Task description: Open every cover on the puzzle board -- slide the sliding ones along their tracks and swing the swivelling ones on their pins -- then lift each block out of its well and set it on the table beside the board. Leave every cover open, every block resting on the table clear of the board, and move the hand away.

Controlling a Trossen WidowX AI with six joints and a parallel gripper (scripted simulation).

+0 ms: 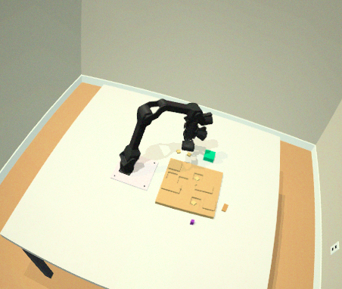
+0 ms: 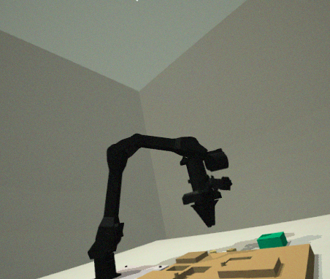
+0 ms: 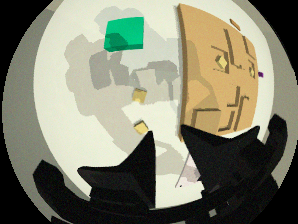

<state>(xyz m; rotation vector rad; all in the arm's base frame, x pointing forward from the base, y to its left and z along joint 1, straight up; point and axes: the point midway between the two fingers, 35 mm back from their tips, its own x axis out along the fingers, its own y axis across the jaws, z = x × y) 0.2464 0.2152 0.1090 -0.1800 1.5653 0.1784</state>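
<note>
Right now my gripper tip is 38 cm to the left of the purple block, 16 cm short of it and 7 cm above it. The rest, counted from my gripper tip: orange block: 30 cm ahead, 24 cm to the right, 8 cm below; green block: 13 cm ahead, 7 cm below, 6 cm to the left.
</note>
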